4 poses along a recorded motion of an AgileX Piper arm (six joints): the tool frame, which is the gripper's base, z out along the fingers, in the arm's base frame.
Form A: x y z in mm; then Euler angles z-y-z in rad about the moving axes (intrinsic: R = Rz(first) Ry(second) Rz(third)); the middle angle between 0 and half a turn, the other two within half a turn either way.
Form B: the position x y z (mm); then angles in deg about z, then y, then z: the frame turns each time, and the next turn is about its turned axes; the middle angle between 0 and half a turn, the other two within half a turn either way. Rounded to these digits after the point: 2 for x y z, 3 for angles.
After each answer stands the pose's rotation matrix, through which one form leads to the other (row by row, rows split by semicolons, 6 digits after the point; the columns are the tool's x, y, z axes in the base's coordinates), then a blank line. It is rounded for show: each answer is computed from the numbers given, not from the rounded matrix.
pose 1, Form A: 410.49, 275.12, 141.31, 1.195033, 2.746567, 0.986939
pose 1, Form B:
410.49, 275.12, 141.31, 68.470, 157.367, 56.547
-0.962847 -0.230176 0.141227; -0.167104 0.918654 0.357981; -0.212137 0.321082 -0.922987

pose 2, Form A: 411.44, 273.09, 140.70, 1.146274, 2.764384, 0.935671
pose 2, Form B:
411.44, 273.09, 140.70, 65.677, 158.388, 53.610
-0.960725 -0.232360 0.151708; -0.171042 0.926334 0.335632; -0.218520 0.296502 -0.929696

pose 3, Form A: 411.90, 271.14, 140.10, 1.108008, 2.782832, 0.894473
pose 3, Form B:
411.90, 271.14, 140.10, 63.484, 159.445, 51.250
-0.959497 -0.234083 0.156753; -0.176257 0.932858 0.314181; -0.219773 0.273827 -0.936333

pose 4, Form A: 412.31, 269.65, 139.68, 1.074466, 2.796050, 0.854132
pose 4, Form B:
412.31, 269.65, 139.68, 61.562, 160.202, 48.938
-0.957335 -0.239779 0.161293; -0.184414 0.936635 0.297838; -0.222488 0.255386 -0.940892

